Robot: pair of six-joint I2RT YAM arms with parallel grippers.
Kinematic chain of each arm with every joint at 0, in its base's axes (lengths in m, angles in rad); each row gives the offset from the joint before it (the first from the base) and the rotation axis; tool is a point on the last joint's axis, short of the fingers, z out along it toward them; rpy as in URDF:
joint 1: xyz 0 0 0.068 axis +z
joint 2: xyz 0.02 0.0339 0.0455 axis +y
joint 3: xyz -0.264 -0.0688 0 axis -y
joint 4: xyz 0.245 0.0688 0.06 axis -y
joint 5: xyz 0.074 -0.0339 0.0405 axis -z
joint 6: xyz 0.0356 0 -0.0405 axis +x
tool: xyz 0 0 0 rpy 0 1.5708 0
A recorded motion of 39 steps. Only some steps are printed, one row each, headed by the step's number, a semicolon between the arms.
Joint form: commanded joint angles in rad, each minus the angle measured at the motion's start. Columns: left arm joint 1, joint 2, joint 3, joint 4, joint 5, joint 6; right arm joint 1, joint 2, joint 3, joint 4, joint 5, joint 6.
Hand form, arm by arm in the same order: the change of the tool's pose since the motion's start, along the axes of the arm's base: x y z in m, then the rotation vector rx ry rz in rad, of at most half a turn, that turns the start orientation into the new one. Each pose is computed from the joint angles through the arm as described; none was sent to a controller.
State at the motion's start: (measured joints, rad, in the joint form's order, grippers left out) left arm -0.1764 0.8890 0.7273 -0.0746 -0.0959 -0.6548; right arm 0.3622 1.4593 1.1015 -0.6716 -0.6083 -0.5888
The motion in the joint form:
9: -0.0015 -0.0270 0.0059 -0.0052 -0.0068 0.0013; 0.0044 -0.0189 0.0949 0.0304 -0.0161 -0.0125
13: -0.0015 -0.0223 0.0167 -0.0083 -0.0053 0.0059; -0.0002 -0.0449 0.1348 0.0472 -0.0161 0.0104
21: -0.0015 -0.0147 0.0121 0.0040 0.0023 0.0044; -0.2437 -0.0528 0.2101 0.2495 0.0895 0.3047
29: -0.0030 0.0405 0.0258 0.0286 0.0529 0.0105; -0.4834 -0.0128 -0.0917 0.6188 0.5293 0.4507
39: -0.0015 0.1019 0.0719 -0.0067 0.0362 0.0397; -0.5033 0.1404 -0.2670 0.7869 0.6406 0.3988
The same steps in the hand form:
9: -0.0055 0.0009 0.0067 -0.0021 -0.0276 0.0048; 0.0074 0.0047 0.0369 0.0608 -0.1389 0.0220
13: -0.0047 0.0007 0.0093 0.0015 -0.0309 0.0024; 0.0072 0.0032 0.0581 0.0951 -0.2002 0.0029
21: -0.0029 0.0001 0.0076 -0.0016 -0.0306 -0.0047; 0.0453 -0.0682 0.1008 0.2033 -0.3095 -0.4854
29: 0.0086 -0.0041 0.0043 -0.0041 -0.0126 -0.0569; 0.0612 -0.1606 0.0169 -0.0029 -0.3827 -1.1537
39: 0.0207 -0.0053 0.0044 0.0357 0.0340 -0.0465; 0.0617 -0.1713 -0.0732 -0.1904 -0.2798 -1.2116

